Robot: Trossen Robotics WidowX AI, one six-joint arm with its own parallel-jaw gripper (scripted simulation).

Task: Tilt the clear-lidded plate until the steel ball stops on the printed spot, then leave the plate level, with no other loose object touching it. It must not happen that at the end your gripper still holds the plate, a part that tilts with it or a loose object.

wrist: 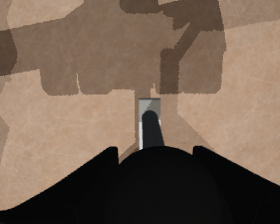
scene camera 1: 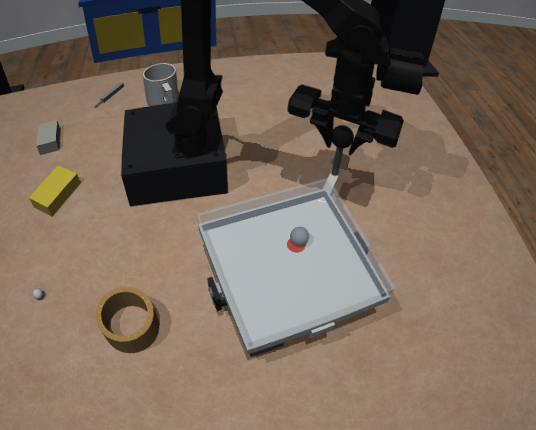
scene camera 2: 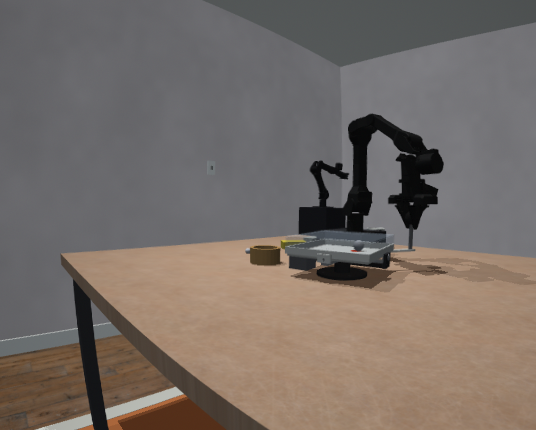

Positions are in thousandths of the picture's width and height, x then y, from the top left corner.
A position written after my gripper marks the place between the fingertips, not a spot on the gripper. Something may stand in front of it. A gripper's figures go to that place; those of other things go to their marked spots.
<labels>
My gripper (scene camera 1: 633,348) is 79 cm from the lens. A mug (scene camera 1: 288,206) is 104 cm from the lens.
</labels>
